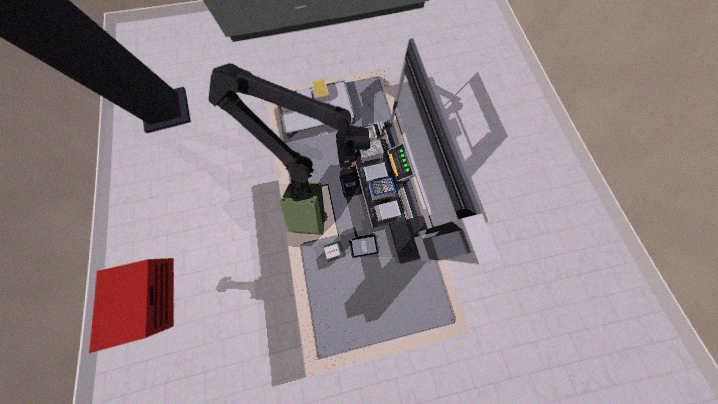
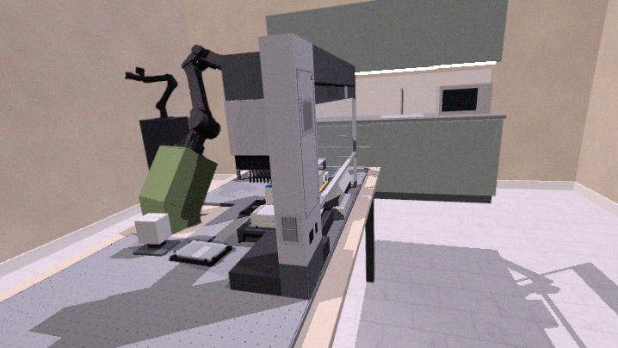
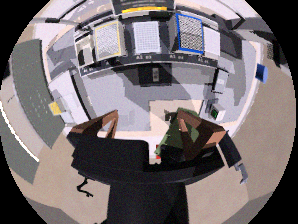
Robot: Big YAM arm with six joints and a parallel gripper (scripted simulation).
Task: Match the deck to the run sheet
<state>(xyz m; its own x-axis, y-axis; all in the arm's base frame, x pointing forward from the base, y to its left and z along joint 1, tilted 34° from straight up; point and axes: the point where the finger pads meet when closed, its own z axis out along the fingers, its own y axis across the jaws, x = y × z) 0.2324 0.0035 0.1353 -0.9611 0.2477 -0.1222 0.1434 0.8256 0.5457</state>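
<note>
Right now my hand is 160 mm short of the yellow-framed tip rack, 100 mm to the right of it and 200 mm above it. From my hand the other things lie so: one-well reservoir: 180 mm ahead, 230 mm to the left, 230 mm below; white block: 140 mm ahead, 270 mm to the right, 220 mm below; blue-framed tip rack: 140 mm ahead, 150 mm to the right, 170 mm below.
</note>
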